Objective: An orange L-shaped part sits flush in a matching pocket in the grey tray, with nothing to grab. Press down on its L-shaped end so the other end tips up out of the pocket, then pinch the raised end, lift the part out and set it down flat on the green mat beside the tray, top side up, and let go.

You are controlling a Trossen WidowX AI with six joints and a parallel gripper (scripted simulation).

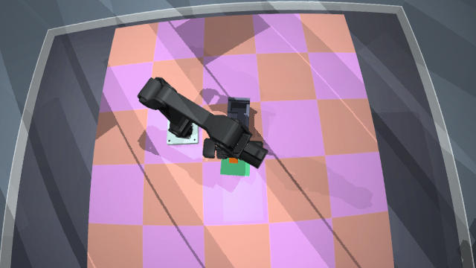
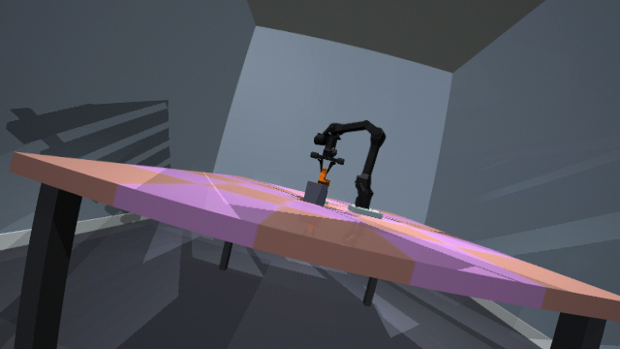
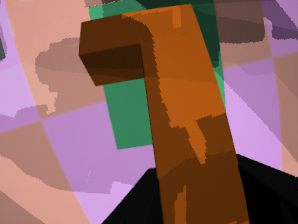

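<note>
Now: gripper tip 2 cm to the right of the green mat and 17 cm above it. From my gripper tip the other things lie so: orange L-shaped part (2 cm behind, 3 cm to the left, 3 cm below).
</note>
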